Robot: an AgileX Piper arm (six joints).
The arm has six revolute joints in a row. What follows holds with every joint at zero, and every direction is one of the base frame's. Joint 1 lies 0.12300 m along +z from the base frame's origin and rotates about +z. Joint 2 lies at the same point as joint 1 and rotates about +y. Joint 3 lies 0.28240 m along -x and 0.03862 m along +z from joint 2 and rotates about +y. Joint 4 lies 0.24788 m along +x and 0.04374 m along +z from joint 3 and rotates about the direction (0.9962, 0, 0.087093). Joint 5 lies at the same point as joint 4 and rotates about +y. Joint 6 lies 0.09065 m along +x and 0.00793 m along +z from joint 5 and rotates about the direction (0.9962, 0, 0.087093). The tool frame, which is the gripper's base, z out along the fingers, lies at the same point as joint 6; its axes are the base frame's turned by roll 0.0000, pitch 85.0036 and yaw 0.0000 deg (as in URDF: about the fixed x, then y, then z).
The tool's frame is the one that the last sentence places.
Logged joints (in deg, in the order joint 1, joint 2, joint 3, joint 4, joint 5, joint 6), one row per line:
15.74 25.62 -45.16 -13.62 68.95 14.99
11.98 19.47 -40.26 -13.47 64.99 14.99
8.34 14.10 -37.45 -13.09 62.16 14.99
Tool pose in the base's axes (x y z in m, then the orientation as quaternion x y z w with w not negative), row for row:
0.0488 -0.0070 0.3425 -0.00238 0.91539 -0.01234 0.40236
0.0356 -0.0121 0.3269 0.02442 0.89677 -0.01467 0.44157
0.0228 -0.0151 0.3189 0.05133 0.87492 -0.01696 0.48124
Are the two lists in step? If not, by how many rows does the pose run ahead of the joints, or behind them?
They are in step.
